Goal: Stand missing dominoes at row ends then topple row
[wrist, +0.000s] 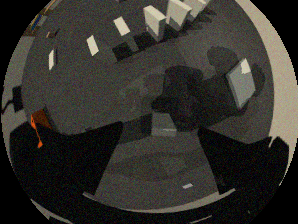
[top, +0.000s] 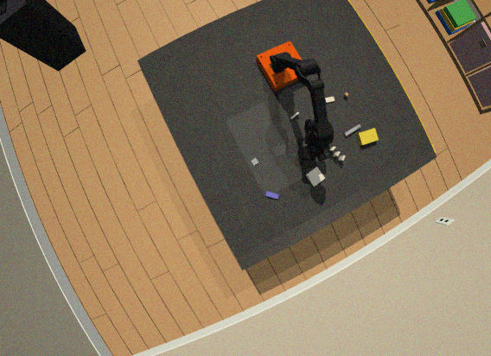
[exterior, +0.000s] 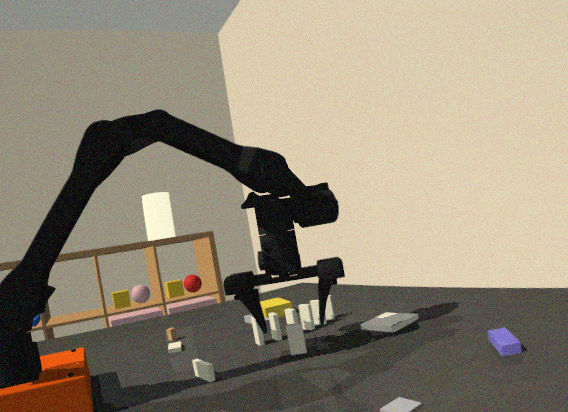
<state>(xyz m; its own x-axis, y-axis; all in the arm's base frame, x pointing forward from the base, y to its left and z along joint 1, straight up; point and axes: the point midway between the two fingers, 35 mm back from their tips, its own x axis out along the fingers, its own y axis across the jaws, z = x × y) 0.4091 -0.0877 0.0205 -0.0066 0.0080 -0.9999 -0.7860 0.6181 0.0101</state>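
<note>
Now: gripper tip 350 mm to the right of the small tan cube, 110 mm past it and 30 mm above it. From my gripper tip the other things lie so: white tile 170 mm ahead, 40 mm to the right, 40 mm below; grey bar 270 mm to the left, 70 mm ahead, 30 mm below; small grey tile 260 mm to the right, 50 mm behind, 40 mm below.
</note>
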